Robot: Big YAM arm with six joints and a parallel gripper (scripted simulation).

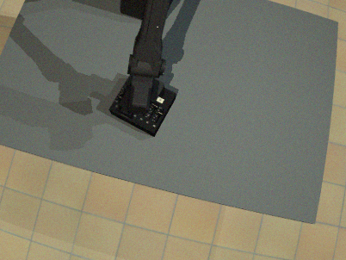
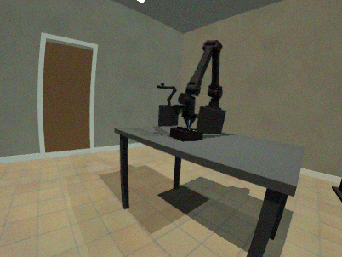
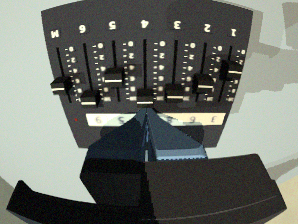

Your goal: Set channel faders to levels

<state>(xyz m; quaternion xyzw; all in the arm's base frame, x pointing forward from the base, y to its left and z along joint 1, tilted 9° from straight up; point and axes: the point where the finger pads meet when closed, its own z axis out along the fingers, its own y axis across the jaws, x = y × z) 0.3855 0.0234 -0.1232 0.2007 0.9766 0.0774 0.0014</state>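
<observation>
The fader cap 4 lies 1 cm ahead of my hand. Round my hand: fader cap 1 (1 cm ahead, 8 cm to the right); then master fader cap (5 cm ahead, 5 cm to the left); then fader cap 5 (4 cm ahead, 1 cm to the left).
</observation>
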